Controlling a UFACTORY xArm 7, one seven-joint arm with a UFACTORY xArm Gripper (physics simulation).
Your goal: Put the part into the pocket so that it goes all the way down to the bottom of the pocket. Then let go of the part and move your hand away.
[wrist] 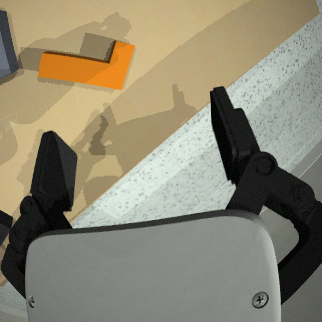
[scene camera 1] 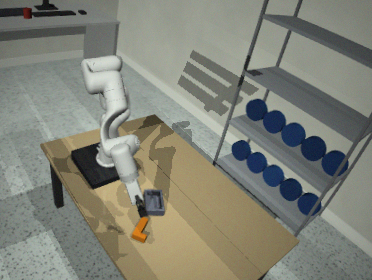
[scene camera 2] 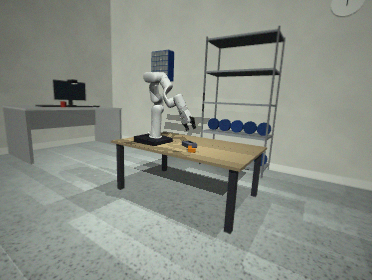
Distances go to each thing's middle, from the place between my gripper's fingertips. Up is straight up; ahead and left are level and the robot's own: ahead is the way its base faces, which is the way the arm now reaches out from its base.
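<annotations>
There is the orange L-shaped block (wrist: 110,73), and I find it 30 mm to the left of my hand and 170 mm below it.
</annotations>
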